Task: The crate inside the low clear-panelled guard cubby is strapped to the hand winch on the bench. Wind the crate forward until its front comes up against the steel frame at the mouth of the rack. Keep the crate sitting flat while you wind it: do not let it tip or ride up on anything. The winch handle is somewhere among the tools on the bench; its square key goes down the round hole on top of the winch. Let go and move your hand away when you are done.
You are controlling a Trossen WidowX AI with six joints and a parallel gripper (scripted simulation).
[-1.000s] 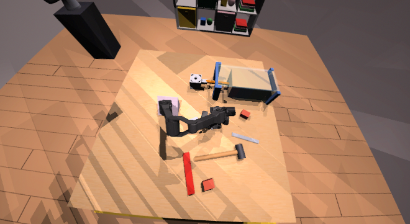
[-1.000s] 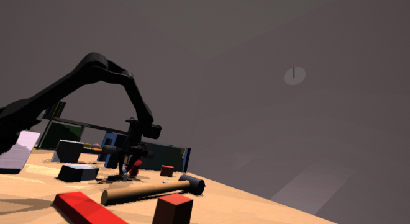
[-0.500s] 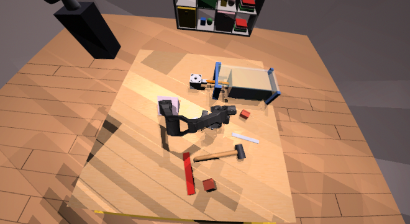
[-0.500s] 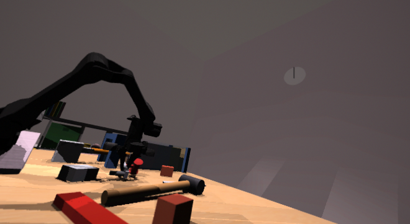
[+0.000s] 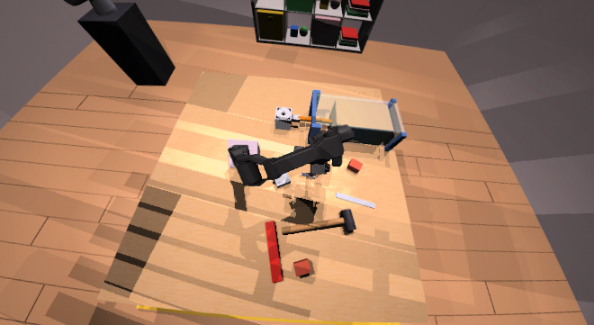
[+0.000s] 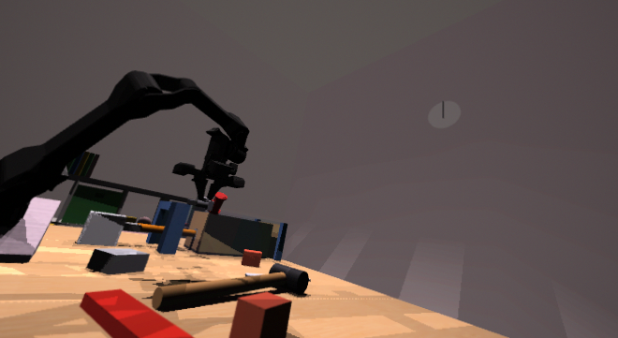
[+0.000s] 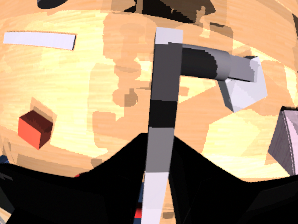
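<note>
My gripper tip is now 40 mm short of the red grip, 50 mm to the right of it and 20 mm below it. The rest, counted from my gripper tip: flat steel bar 230 mm ahead, 120 mm to the right, 160 mm below; grey block 140 mm behind, 20 mm to the right, 140 mm below; winch handle 10 mm ahead, 10 mm to the left, 10 mm above.
</note>
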